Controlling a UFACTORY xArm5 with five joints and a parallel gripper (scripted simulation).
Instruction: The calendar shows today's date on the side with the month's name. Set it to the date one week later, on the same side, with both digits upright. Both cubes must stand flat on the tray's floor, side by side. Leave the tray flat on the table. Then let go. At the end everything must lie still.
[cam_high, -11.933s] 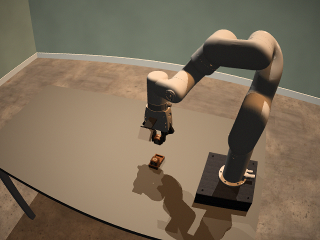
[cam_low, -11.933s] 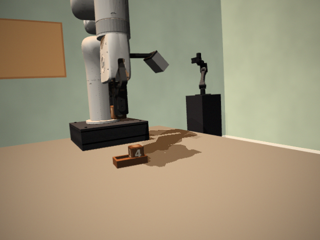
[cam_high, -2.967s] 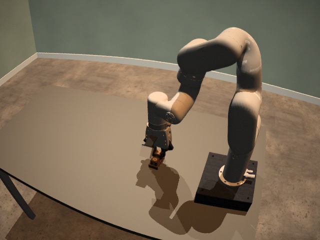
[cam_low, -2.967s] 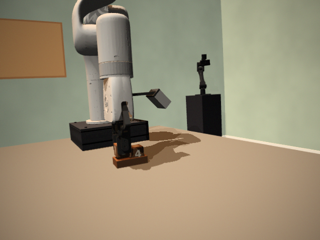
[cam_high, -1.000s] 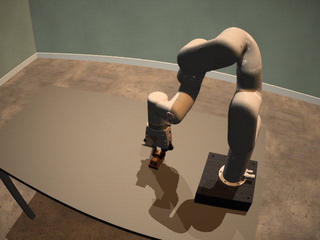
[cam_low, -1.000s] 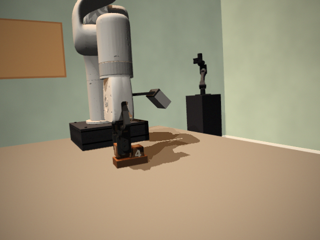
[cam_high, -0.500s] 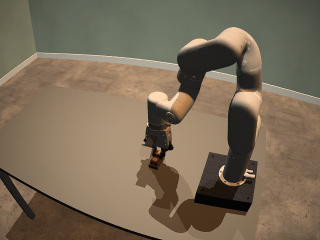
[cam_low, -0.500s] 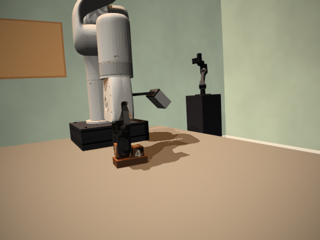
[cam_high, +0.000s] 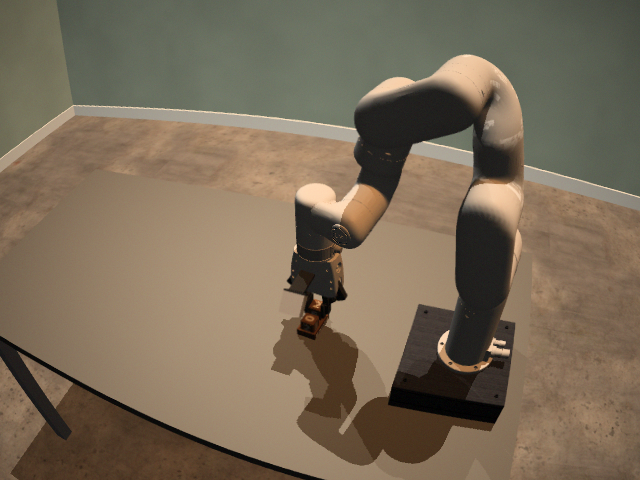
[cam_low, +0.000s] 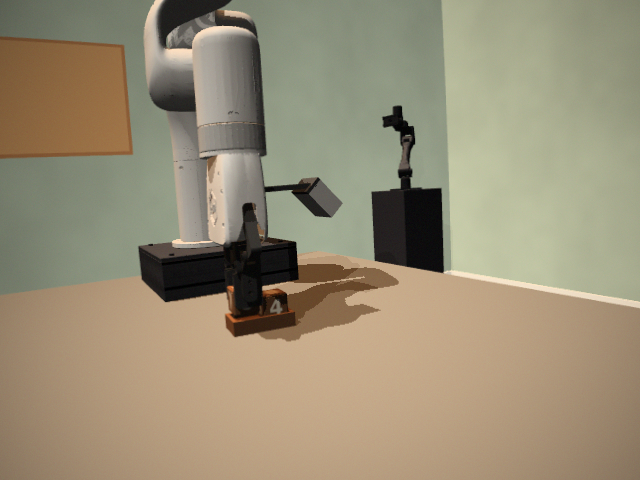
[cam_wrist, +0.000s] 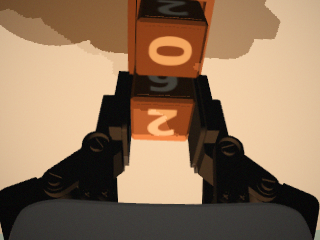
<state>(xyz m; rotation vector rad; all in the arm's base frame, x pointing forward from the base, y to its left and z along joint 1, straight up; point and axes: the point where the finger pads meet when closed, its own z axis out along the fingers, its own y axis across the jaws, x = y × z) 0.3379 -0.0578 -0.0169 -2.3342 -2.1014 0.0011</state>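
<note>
Now: the brown tray 4 cm below my hand and 2 cm to the left of it.
</note>
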